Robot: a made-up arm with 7 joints.
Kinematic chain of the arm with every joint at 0, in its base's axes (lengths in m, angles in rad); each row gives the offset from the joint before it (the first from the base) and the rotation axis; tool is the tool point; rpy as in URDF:
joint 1: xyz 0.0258 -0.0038 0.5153 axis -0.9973 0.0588 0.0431
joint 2: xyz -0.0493 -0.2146 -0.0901 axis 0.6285 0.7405 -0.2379
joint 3: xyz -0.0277 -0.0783 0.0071 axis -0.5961 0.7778 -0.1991
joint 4: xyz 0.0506 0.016 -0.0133 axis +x
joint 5: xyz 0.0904 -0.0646 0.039 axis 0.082 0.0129 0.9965
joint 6: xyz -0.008 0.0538 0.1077 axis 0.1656 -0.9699 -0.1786
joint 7: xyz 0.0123 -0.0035 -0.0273 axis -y
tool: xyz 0.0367 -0.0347 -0.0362 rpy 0 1.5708 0
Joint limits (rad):
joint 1: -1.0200..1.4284
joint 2: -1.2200..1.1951
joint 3: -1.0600..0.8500
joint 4: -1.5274..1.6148
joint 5: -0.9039..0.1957
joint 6: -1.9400..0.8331
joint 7: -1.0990..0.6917
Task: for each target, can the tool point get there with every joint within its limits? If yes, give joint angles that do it. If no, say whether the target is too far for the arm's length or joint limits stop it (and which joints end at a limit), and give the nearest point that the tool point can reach.
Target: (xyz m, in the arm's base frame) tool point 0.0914 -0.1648 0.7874
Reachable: yes | joints 0.8665 -0.9113 0.4476 0.6883 -0.4471 -0.9843 0.5384
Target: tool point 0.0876 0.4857 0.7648
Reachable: no: joint limits stop it (at a limit: joint 1, joint 2, joint 3, joint 6) | nearest point 0.0292 0.1569 0.7772 | short by 0.334 m
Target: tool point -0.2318 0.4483 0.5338
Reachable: no: joint limits stop it (at a limit: joint 1, joint 2, joint 6) | nearest point -0.1138 0.1221 0.6822 | short by 0.377 m
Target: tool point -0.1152 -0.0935 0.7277
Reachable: yes | joints 0.9267 -0.9111 -0.5119 -0.3668 -0.5617 -1.5310 -0.9635
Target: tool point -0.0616 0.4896 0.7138
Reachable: no: joint limits stop it (at a limit: joint 1, joint 2, joint 6) | nearest point -0.0424 0.1576 0.7577 | short by 0.335 m
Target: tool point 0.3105 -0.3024 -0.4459
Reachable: no: too far | nearest point 0.0712 -0.1589 0.0000 | short by 0.526 m
